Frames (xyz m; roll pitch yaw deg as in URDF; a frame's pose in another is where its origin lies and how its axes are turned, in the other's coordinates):
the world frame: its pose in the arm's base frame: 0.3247 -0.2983 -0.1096 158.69 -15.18 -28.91
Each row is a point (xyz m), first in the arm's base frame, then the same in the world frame.
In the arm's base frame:
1: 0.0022 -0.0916 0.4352
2: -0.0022 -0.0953 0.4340
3: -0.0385 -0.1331 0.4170
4: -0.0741 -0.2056 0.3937
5: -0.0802 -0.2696 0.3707
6: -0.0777 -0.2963 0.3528
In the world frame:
1: -0.2262 0.2041 -0.5922
2: -0.2285 0.2089 -0.5897
3: -0.2460 0.2514 -0.5593
4: -0.2484 0.3180 -0.5080
5: -0.2297 0.3625 -0.4597
6: -0.2198 0.3754 -0.4319

